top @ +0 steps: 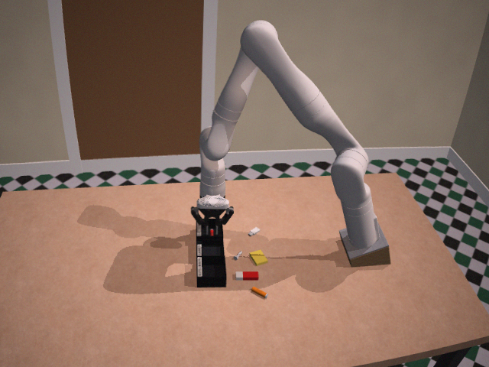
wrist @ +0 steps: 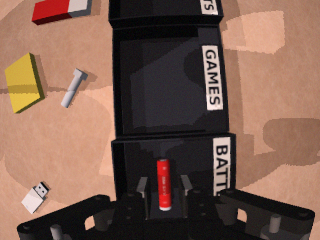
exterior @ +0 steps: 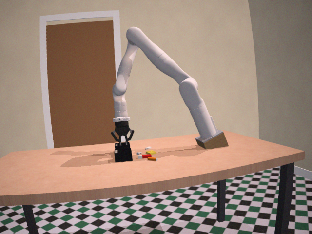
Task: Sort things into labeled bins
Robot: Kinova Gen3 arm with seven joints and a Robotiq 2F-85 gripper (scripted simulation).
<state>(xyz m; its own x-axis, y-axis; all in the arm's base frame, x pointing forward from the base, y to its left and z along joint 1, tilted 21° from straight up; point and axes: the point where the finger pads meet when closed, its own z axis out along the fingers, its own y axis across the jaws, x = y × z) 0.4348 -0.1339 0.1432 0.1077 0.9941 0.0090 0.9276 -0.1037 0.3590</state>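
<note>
Now: the red battery 30 mm below my hand. Also, from my hand: bolt 60 mm behind, 100 mm to the left, 30 mm below; then yellow block 130 mm behind, 110 mm to the left, 30 mm below; then USB stick 140 mm behind, 40 mm below.
</note>
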